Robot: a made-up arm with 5 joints.
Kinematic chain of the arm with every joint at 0, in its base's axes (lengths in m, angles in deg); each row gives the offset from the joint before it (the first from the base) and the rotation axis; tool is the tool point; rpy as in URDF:
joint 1: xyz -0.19 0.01 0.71 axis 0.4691 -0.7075 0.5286
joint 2: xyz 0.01 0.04 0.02 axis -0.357 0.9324 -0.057
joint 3: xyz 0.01 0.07 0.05 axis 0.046 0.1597 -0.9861
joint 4: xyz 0.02 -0.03 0 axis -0.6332 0.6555 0.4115
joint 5: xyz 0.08 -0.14 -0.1 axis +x
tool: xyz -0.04 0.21 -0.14 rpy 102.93 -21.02 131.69
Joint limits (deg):
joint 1: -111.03..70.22
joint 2: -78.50..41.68
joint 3: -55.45..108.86
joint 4: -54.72..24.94
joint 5: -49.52..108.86
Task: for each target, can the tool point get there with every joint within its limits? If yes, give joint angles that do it. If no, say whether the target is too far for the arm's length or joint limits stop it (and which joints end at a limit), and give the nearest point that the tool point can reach.
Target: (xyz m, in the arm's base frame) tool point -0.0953 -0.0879 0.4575
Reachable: yes | joints -75.41 -42.31 27.64 -19.65 -15.78
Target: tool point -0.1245 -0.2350 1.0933
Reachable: no: joint limits stop it (at a limit: joint 1, joint 2, joint 4) | nearest point -0.2017 -0.0493 0.9888 | short by 0.227 m
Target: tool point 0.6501 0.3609 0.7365
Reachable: no: too far | nearest point 0.1963 0.2135 0.6982 | short by 0.479 m
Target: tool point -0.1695 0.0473 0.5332
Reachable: yes | joints -71.12 -9.39 47.54 18.05 27.94
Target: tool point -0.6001 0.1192 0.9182
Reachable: no: joint limits stop it (at a limit: joint 1, joint 2, joint 3, joint 4) | nearest point -0.5237 0.1103 0.9118 | short by 0.077 m
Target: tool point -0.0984 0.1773 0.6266
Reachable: yes | joints -50.11 -35.69 -40.98 5.37 40.67
